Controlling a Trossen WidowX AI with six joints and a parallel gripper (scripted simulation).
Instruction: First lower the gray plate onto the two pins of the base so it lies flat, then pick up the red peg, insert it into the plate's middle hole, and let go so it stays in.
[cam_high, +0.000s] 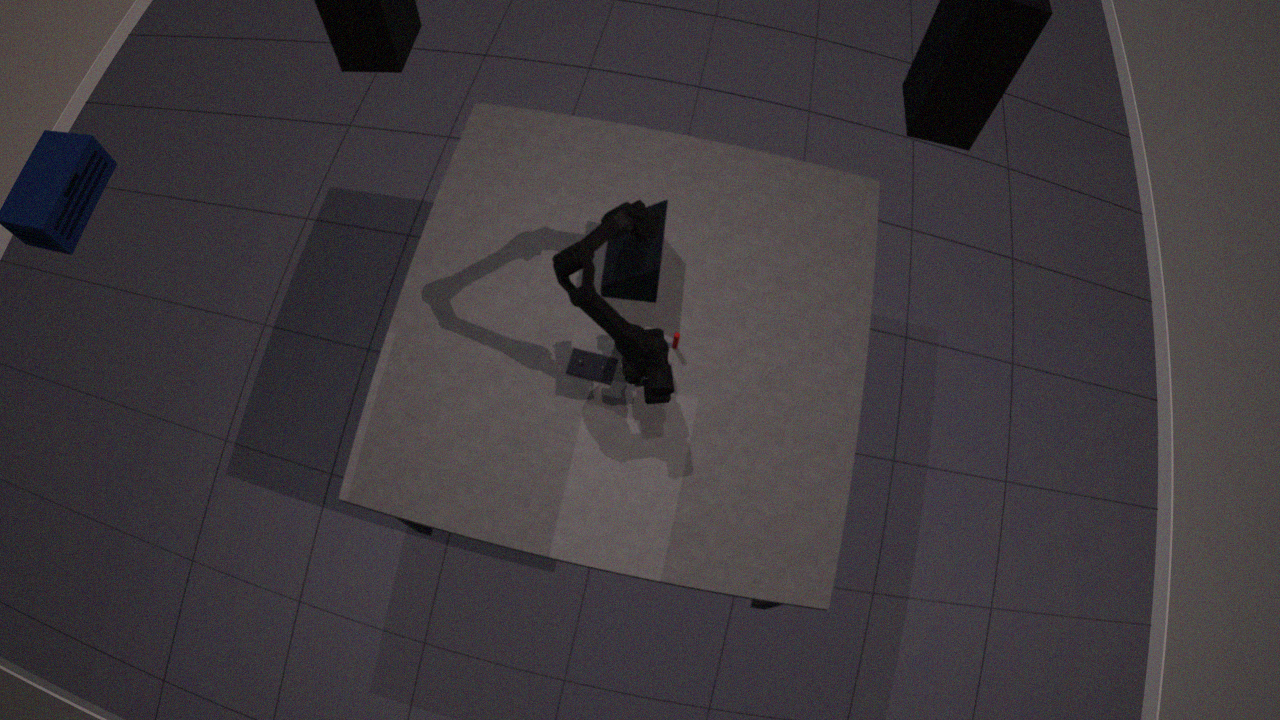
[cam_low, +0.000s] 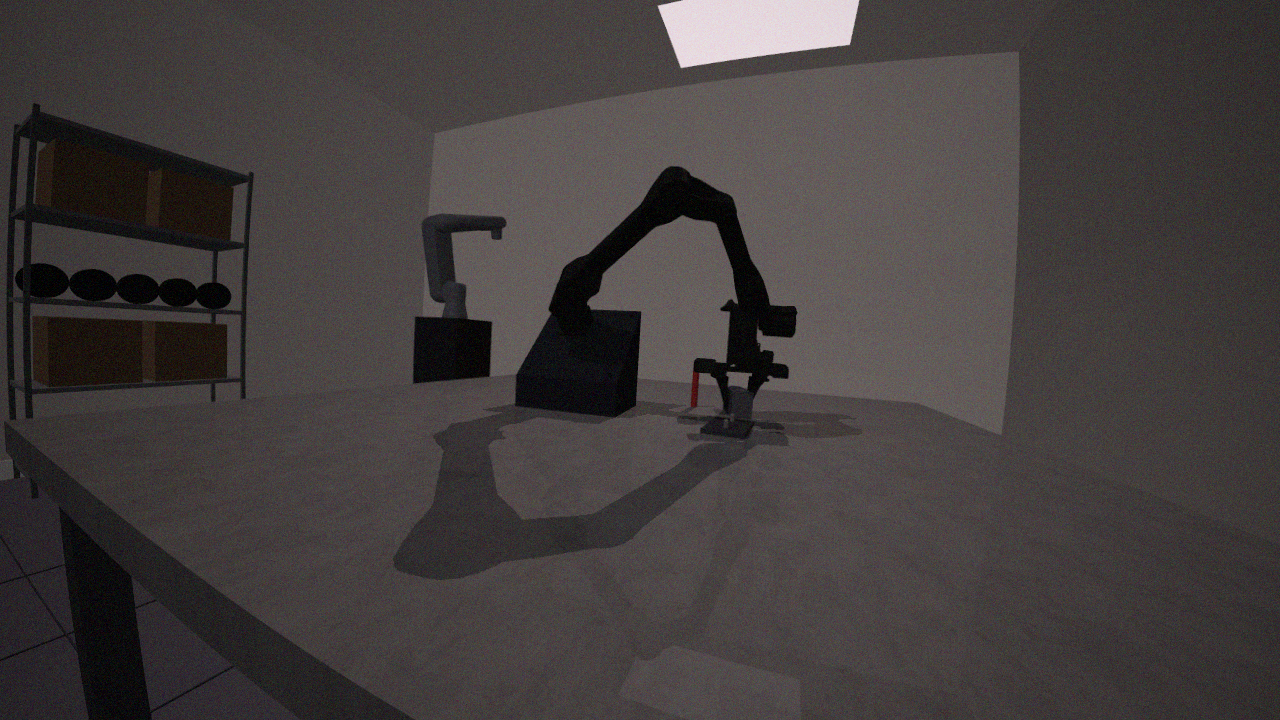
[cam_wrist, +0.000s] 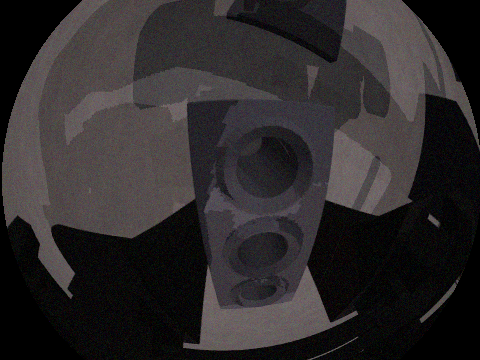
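The dark base lies 10 mm behind my gripper tip and 160 mm to the right of it. Round my gripper tip: gray plate 30 mm above; then red peg 100 mm behind, 50 mm to the left, 30 mm above.
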